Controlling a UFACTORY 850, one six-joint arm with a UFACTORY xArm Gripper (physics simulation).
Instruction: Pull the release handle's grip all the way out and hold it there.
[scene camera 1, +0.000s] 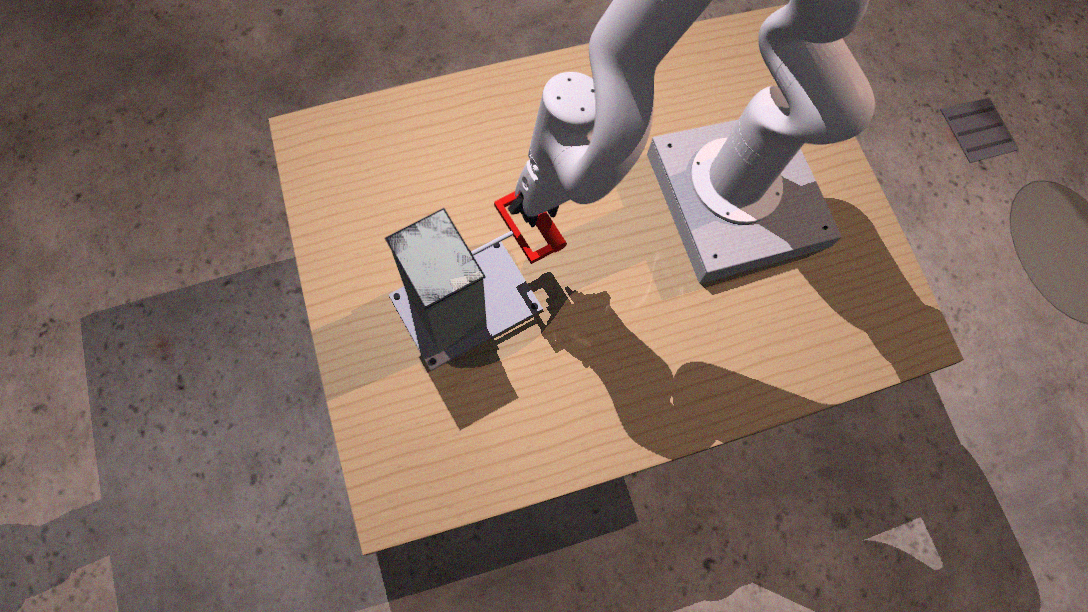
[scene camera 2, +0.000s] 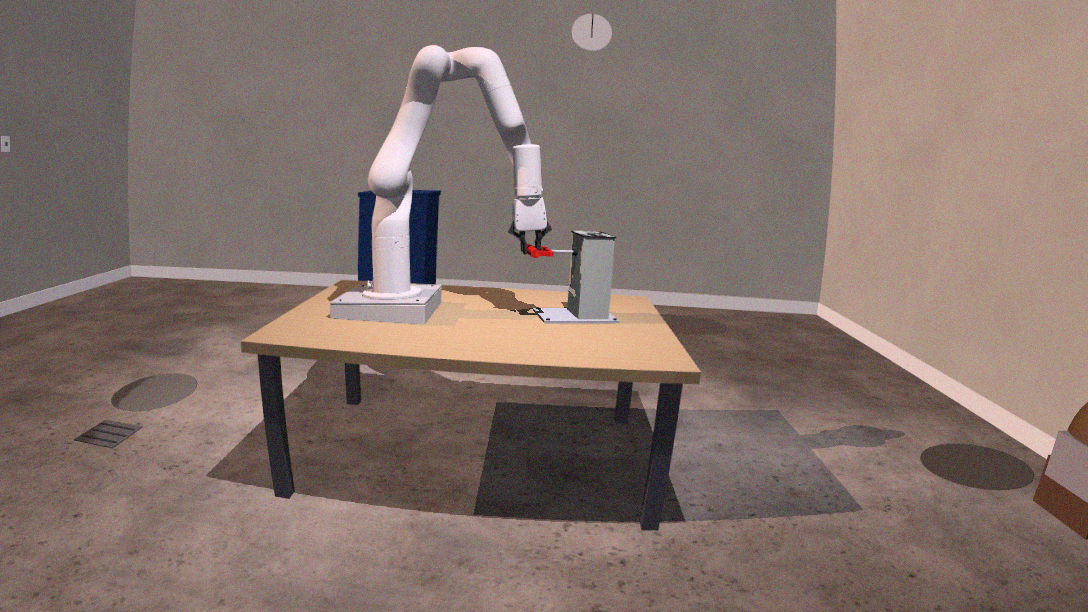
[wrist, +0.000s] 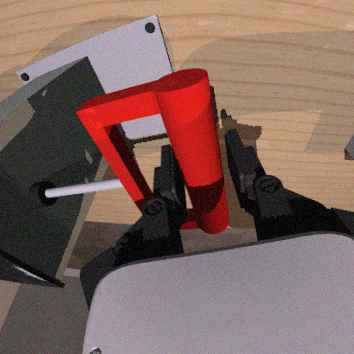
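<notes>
The release handle's red grip, a rectangular frame with a thick round bar (scene camera 1: 552, 232) (scene camera 2: 541, 251) (wrist: 187, 115), stands off from a grey-green upright housing (scene camera 1: 435, 258) (scene camera 2: 597, 277) (wrist: 50, 135). A length of pale rod (scene camera 1: 493, 242) (scene camera 2: 561, 250) (wrist: 82, 188) shows between the frame and the hole in the housing. My gripper (scene camera 1: 537, 214) (scene camera 2: 531, 245) (wrist: 201, 153) points down and is shut on the red bar, one finger inside the frame and one outside. The finger pads' contact with the bar is partly hidden.
The housing stands on a pale bolted plate (scene camera 1: 505, 285) (scene camera 2: 559, 314) (wrist: 130, 55) on the wooden table (scene camera 1: 426, 471) (scene camera 2: 471, 350). My arm's base block (scene camera 1: 707, 255) (scene camera 2: 380, 308) stands on the same table, across from the housing. A blue bin (scene camera 2: 426, 235) stands behind the table.
</notes>
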